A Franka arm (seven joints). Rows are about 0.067 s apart.
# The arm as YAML. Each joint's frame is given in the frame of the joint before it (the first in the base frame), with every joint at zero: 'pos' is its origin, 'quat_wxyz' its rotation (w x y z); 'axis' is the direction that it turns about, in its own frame. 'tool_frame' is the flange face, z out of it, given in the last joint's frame.
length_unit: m
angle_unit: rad
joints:
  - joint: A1
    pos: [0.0, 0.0, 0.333]
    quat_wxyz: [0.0, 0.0, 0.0, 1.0]
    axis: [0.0, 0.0, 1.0]
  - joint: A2
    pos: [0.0, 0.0, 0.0]
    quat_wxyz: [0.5, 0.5, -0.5, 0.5]
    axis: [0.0, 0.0, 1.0]
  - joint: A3
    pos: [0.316, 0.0, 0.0]
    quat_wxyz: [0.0, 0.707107, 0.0, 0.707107]
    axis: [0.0, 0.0, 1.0]
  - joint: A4
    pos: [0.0, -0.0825, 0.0]
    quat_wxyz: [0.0, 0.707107, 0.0, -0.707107]
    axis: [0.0, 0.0, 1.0]
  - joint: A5
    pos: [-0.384, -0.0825, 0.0]
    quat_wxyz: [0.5, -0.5, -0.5, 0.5]
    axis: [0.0, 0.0, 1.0]
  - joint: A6
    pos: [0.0, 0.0, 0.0]
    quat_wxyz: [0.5, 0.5, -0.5, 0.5]
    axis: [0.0, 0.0, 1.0]
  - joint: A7
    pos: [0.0, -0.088, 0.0]
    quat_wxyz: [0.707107, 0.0, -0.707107, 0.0]
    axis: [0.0, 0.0, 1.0]
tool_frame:
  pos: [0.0, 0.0, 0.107]
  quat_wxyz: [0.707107, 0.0, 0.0, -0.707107]
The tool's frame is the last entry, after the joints.
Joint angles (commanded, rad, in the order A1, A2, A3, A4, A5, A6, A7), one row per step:
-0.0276, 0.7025, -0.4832, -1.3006, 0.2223, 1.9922, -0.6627
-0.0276, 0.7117, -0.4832, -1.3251, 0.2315, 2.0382, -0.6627
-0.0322, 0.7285, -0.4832, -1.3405, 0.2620, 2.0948, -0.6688
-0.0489, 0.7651, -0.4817, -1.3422, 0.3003, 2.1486, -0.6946
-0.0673, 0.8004, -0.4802, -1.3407, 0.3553, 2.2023, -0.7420
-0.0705, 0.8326, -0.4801, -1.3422, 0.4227, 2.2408, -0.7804
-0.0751, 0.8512, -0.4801, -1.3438, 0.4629, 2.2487, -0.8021
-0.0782, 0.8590, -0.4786, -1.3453, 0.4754, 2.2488, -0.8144
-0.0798, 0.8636, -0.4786, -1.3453, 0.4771, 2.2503, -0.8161
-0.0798, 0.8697, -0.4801, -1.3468, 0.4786, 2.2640, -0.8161
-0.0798, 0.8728, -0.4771, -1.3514, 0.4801, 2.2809, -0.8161
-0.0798, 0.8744, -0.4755, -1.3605, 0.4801, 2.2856, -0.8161
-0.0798, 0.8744, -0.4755, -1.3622, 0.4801, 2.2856, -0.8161
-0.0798, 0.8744, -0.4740, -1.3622, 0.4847, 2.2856, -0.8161
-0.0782, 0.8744, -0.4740, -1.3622, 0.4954, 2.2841, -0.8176
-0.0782, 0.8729, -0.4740, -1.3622, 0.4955, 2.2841, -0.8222
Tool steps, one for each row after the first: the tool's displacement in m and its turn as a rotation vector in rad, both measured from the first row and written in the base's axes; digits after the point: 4 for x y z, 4 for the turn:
-0.0005, -0.0030, -0.0133, -0.0048, -0.0140, -0.0063
0.0009, -0.0080, -0.0266, -0.0020, -0.0468, -0.0168
0.0014, -0.0196, -0.0480, 0.0018, -0.0706, -0.0199
0.0013, -0.0321, -0.0670, 0.0126, -0.1039, -0.0126
0.0027, -0.0345, -0.0865, 0.0378, -0.1323, -0.0113
0.0010, -0.0372, -0.0995, 0.0602, -0.1374, -0.0165
-0.0004, -0.0384, -0.1060, 0.0695, -0.1340, -0.0140
-0.0011, -0.0395, -0.1091, 0.0699, -0.1314, -0.0150
-0.0013, -0.0411, -0.1123, 0.0622, -0.1356, -0.0173
-0.0011, -0.0408, -0.1154, 0.0571, -0.1429, -0.0180
-0.0031, -0.0408, -0.1203, 0.0587, -0.1373, -0.0206
-0.0036, -0.0409, -0.1210, 0.0592, -0.1359, -0.0213
-0.0033, -0.0400, -0.1213, 0.0634, -0.1383, -0.0230
-0.0027, -0.0387, -0.1214, 0.0712, -0.1424, -0.0260
-0.0026, -0.0387, -0.1204, 0.0708, -0.1436, -0.0214

